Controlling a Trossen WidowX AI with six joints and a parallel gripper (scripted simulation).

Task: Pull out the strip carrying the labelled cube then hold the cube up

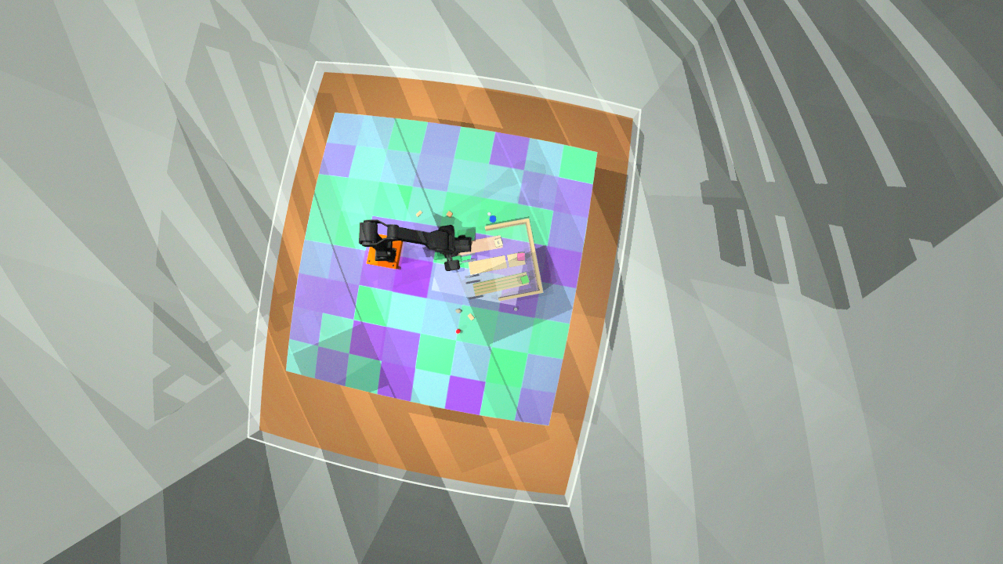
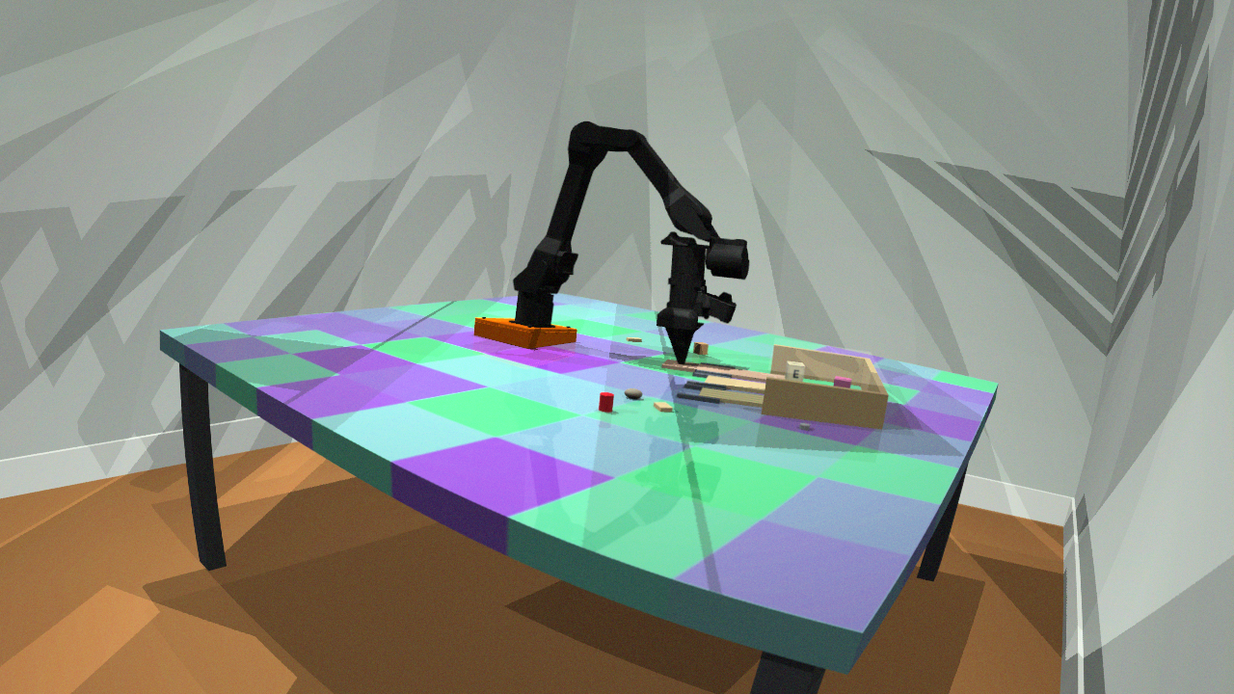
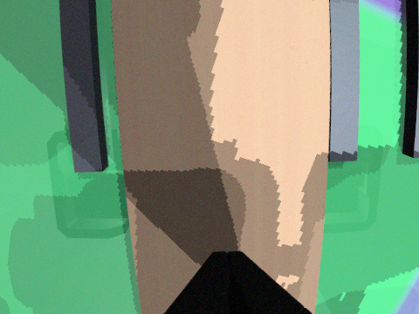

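My gripper tip is now 9 cm short of the tan strip and 4 cm to the right of it. Round my gripper tip: red cylinder 34 cm to the right, 11 cm ahead, 1 cm above; grey pebble 25 cm to the right, 9 cm ahead; labelled cube 19 cm ahead, 8 cm to the left, 2 cm above.
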